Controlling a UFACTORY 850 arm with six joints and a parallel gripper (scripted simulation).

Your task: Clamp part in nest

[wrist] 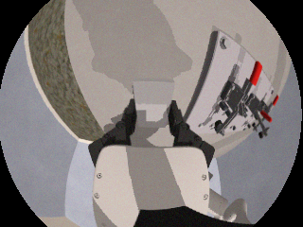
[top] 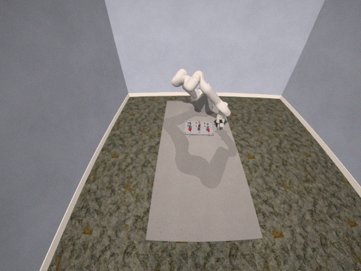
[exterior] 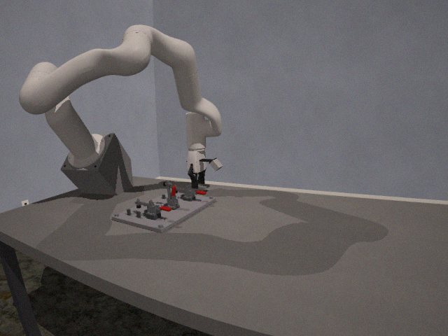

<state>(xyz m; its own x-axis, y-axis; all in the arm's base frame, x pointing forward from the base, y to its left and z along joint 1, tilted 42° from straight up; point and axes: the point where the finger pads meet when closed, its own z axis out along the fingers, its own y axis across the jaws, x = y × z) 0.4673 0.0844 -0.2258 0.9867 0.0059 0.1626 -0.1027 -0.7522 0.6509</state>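
Right now my hand is 20 mm past the fixture plate, 250 mm to the left of it and 40 mm above it. Also, from my hand: part 20 mm below.
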